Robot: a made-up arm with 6 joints.
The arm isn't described. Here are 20 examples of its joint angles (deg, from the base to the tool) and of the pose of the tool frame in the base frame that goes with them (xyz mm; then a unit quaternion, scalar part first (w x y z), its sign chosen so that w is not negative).
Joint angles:
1: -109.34 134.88 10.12 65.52 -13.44 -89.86
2: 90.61 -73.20 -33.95 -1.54 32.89 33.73
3: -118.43 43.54 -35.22 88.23 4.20 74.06
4: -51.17 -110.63 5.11 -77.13 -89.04 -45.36
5: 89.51 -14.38 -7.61 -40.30 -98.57 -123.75
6: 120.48 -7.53 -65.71 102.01 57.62 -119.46
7: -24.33 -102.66 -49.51 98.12 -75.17 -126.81
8: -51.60 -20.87 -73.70 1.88 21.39 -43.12
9: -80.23 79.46 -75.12 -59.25 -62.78 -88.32
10: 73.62 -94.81 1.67 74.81 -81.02 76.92
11: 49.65 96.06 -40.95 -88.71 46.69 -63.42
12: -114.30 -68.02 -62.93 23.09 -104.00 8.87
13: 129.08 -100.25 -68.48 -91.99 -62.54 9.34
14: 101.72 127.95 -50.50 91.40 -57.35 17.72
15: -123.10 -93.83 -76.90 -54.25 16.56 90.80
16: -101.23 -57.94 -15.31 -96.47 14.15 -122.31
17: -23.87 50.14 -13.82 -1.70 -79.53 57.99
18: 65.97 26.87 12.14 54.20 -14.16 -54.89
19: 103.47 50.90 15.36 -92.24 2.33 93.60
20: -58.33 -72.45 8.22 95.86 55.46 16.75
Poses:
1: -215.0 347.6 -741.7 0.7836 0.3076 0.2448 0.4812
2: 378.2 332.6 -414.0 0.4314 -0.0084 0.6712 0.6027
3: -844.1 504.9 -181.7 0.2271 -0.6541 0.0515 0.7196
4: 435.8 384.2 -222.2 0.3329 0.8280 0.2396 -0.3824
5: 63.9 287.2 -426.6 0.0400 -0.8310 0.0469 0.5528
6: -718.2 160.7 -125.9 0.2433 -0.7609 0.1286 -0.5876
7: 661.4 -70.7 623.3 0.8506 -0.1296 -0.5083 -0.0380
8: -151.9 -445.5 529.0 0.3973 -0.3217 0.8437 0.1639
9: -783.6 423.7 287.8 0.0222 0.3795 -0.5722 0.7266
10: 649.9 -181.1 139.7 0.5898 -0.7618 0.1020 -0.2477
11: -517.7 231.7 134.5 0.8464 0.3268 0.3105 0.2836
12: 517.6 417.9 540.4 0.5684 0.8098 0.0130 0.1451
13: 549.7 -260.5 39.4 0.5504 0.6585 -0.5050 -0.0913
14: -247.4 -324.6 1102.2 0.7028 -0.2989 -0.2383 -0.6000
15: 558.5 83.9 95.1 0.3396 -0.6535 0.5530 -0.3897
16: 355.4 5.2 255.1 0.5828 0.1174 -0.4404 -0.6728
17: -854.5 -57.2 292.3 0.1480 -0.3200 0.6574 -0.6660
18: -807.8 -323.1 68.7 0.5905 -0.2110 -0.4133 -0.6603
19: -589.7 568.6 43.5 0.1787 -0.5160 -0.8337 -0.0822
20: 100.0 490.2 612.9 0.0333 -0.0718 -0.0067 0.9968
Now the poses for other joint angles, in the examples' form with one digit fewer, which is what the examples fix.
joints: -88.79 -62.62 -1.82 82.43 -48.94 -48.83
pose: 328 625 772 0.619 -0.337 -0.457 0.542
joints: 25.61 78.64 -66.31 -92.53 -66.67 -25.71
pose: -708 -32 570 0.422 -0.312 0.617 -0.587
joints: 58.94 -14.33 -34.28 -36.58 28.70 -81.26
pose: -129 130 -431 0.366 -0.015 0.023 0.930
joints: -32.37 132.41 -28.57 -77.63 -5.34 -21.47
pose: -662 454 -154 0.625 0.218 0.409 -0.628
